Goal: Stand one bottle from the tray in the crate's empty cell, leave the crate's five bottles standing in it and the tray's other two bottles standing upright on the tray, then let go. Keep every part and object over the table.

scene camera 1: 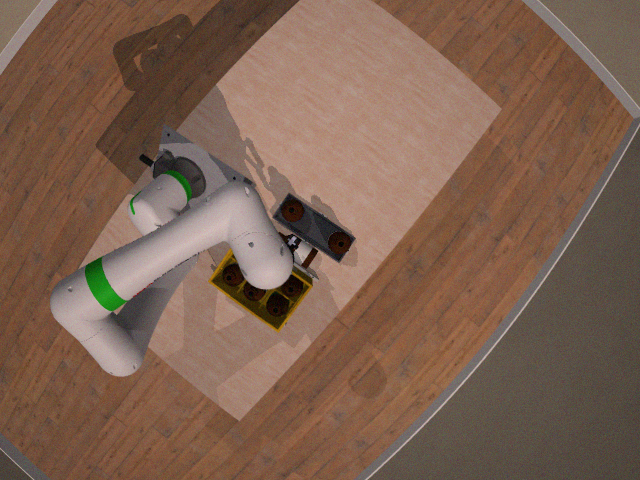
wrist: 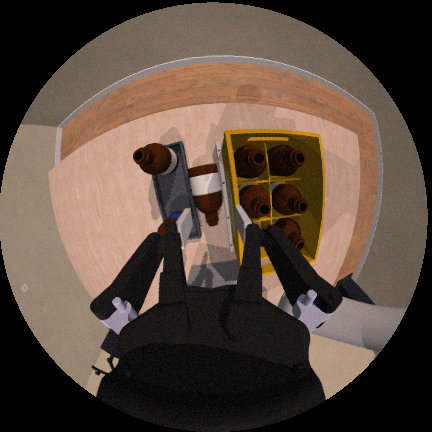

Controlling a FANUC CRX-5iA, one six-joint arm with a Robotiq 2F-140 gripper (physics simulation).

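Pixels of known places: gripper, fingertip midpoint: (wrist: 212, 215); arm's base at its link origin: (scene camera 1: 188, 176).
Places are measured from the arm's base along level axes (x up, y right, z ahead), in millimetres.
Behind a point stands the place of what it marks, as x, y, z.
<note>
A brown bottle with a white label (scene camera 1: 301, 254) @[-72, 15, 449] (wrist: 206, 184) @[-73, 19, 444] lies on its side between the tray and the crate, its neck toward the robot's base. The grey tray (scene camera 1: 316, 227) @[-141, -86, 443] (wrist: 175, 192) @[-141, -77, 437] bears two upright bottles: one at its far end (scene camera 1: 339, 242) @[13, -85, 525] (wrist: 156, 159) @[-26, -65, 520], and a blue-labelled one (scene camera 1: 292, 210) @[13, -90, 351] (wrist: 167, 228) partly hidden by a finger in the wrist view. The yellow crate (scene camera 1: 245, 305) @[15, 241, 385] (wrist: 323, 190) @[29, 245, 408] holds several standing bottles; its near cell on the tray side is empty, partly hidden by a finger. My gripper (wrist: 212, 215) @[46, 28, 405] is part-open and empty, its fingers above either side of the lying bottle's neck.
A thin pale strip (wrist: 226, 200) @[-117, 59, 390] with dark dots runs along the crate's tray side, close to the lying bottle. The arm (scene camera 1: 180, 242) @[476, 83, 223] hangs over part of the crate in the scene view. The table (scene camera 1: 361, 103) @[-147, -554, 336] edge lies beyond the tray and crate.
</note>
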